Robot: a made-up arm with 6 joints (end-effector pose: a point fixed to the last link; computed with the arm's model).
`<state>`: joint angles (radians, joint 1 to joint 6).
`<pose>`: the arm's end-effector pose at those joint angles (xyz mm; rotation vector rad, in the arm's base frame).
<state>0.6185 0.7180 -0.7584 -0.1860 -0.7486 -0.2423</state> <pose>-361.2 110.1 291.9 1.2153 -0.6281 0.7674</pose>
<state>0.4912 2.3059 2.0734 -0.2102 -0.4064 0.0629</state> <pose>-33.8 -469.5 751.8 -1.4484 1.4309 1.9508</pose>
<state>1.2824 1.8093 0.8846 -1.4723 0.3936 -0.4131</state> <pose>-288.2 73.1 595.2 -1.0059 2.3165 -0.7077</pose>
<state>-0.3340 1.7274 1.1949 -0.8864 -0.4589 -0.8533</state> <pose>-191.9 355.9 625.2 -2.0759 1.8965 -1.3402</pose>
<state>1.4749 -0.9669 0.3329 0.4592 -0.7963 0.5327</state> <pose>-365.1 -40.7 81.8 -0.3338 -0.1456 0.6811</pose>
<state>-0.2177 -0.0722 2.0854 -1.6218 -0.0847 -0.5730</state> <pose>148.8 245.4 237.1 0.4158 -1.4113 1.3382</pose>
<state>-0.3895 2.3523 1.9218 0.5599 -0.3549 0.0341</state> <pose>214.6 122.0 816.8 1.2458 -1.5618 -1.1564</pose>
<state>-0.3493 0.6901 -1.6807 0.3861 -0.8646 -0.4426</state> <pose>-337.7 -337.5 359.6 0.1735 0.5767 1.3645</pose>
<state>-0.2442 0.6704 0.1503 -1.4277 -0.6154 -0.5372</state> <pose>-359.1 302.1 510.0 1.8321 -0.6247 0.6251</pose>
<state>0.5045 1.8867 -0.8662 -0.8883 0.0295 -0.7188</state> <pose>-329.3 -84.5 97.3 1.4537 -0.0529 2.1643</pose>
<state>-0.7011 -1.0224 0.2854 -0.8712 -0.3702 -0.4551</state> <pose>-238.1 106.8 89.4 -0.3485 -0.0156 -0.4142</pose>
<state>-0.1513 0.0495 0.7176 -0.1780 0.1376 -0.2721</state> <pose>-140.3 66.0 107.4 -0.0316 -0.2779 0.1226</pose>
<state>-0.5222 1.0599 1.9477 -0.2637 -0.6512 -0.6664</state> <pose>251.6 163.6 736.7 0.6223 -2.7250 0.1597</pose>
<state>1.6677 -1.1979 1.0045 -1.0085 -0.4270 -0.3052</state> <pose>-125.8 195.2 473.9 1.5354 -0.2613 -0.2939</pose>
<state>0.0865 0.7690 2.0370 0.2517 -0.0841 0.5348</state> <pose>380.3 -112.4 497.9 -0.4939 -1.1782 -1.3025</pose>
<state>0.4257 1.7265 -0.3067 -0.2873 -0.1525 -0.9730</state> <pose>-198.5 217.0 255.0 1.7691 -0.6872 1.3988</pose>
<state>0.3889 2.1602 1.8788 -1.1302 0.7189 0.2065</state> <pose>-178.8 90.5 773.0 -0.8262 2.9920 0.2238</pose>
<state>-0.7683 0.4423 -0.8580 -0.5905 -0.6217 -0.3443</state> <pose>-468.8 128.1 321.3 0.2825 0.3879 0.4225</pose>
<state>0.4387 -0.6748 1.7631 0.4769 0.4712 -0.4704</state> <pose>-64.0 -175.4 77.0 -0.3383 -0.2705 -0.9882</pose>
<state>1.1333 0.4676 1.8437 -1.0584 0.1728 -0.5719</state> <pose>176.9 14.6 656.6 1.4936 -2.0085 -0.3515</pose>
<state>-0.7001 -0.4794 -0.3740 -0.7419 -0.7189 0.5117</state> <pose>-283.6 236.7 157.6 -0.8008 0.1785 0.2058</pose>
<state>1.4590 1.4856 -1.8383 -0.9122 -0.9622 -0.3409</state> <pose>-475.6 -162.2 172.7 2.3478 -0.6208 1.6029</pose>
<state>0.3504 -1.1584 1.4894 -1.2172 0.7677 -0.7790</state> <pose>-310.0 69.6 267.3 0.7367 0.4947 0.0193</pose>
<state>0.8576 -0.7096 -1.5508 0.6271 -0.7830 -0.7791</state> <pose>-418.6 -431.7 483.1 1.1509 1.2973 0.8992</pose>
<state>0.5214 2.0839 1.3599 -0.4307 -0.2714 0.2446</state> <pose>-116.9 -109.2 881.5 1.4430 -2.3909 -1.2195</pose>
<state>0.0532 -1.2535 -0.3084 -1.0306 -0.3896 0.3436</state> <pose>-142.5 369.7 439.7 0.1009 0.7173 -0.2919</pose>
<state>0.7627 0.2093 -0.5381 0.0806 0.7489 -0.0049</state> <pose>-468.7 -252.0 459.4 0.6458 0.9025 1.3003</pose>
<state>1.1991 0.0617 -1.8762 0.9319 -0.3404 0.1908</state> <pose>-247.7 -400.9 -12.6 0.4020 -0.4710 2.2482</pose>
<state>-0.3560 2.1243 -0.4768 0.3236 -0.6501 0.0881</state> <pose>98.1 225.7 165.4 0.0553 -1.8778 1.2790</pose>
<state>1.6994 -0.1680 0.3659 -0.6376 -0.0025 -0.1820</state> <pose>-283.7 11.3 601.7 2.1170 -0.2991 0.1642</pose>
